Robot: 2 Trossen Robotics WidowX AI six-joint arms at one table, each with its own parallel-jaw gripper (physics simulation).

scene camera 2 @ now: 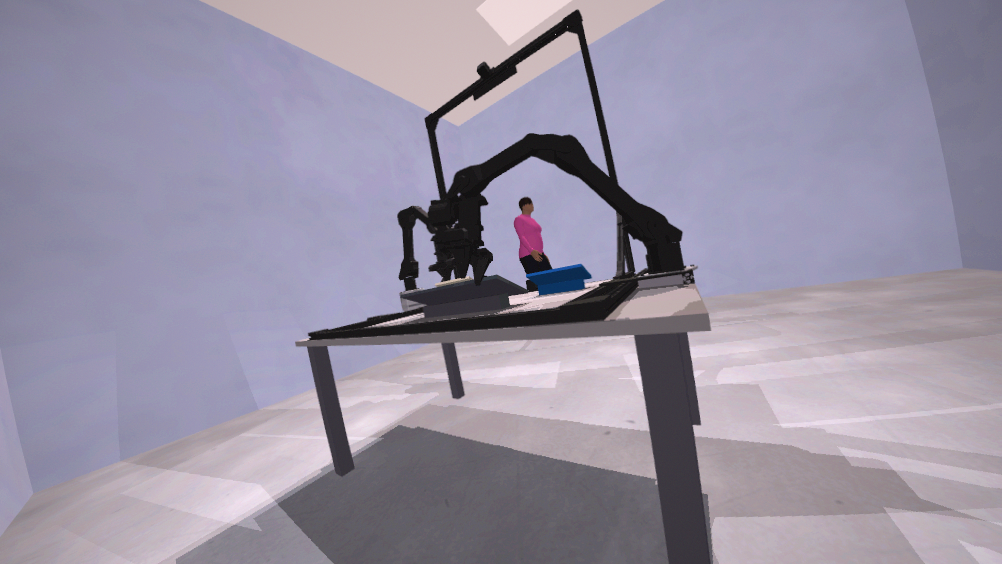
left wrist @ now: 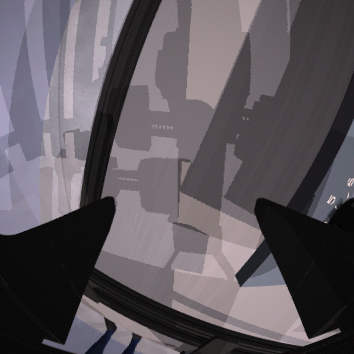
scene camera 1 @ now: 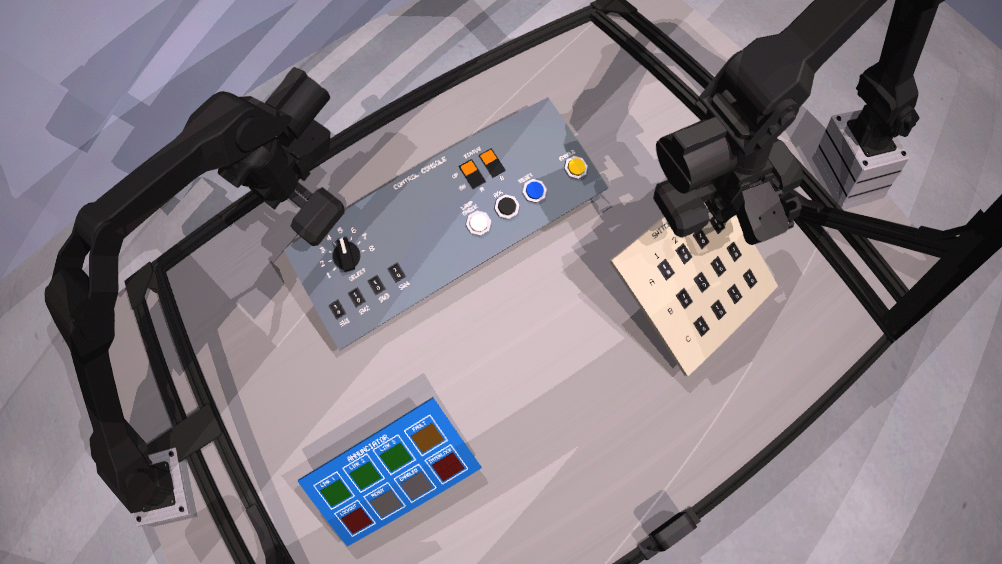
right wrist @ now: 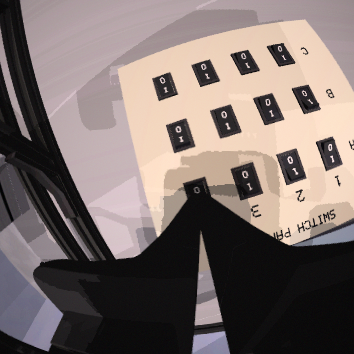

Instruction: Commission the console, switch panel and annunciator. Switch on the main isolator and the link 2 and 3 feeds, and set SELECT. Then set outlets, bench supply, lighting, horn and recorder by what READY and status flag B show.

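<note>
The grey control console has a SELECT knob pointing near 5; its small switches are hard to read. Status flags A and B both show orange in their upper halves. The blue annunciator has dim tiles, with READY grey. On the cream switch panel, rows A to C carry black rockers. My right gripper is shut and empty over the row A column 4 rocker, partly covering it; contact is unclear. My left gripper is open and empty beside the console's knob end.
The console also has white, black, blue and yellow buttons. A black frame borders the table. The right arm hangs over the switch panel's upper edge. A person in pink stands beyond the table.
</note>
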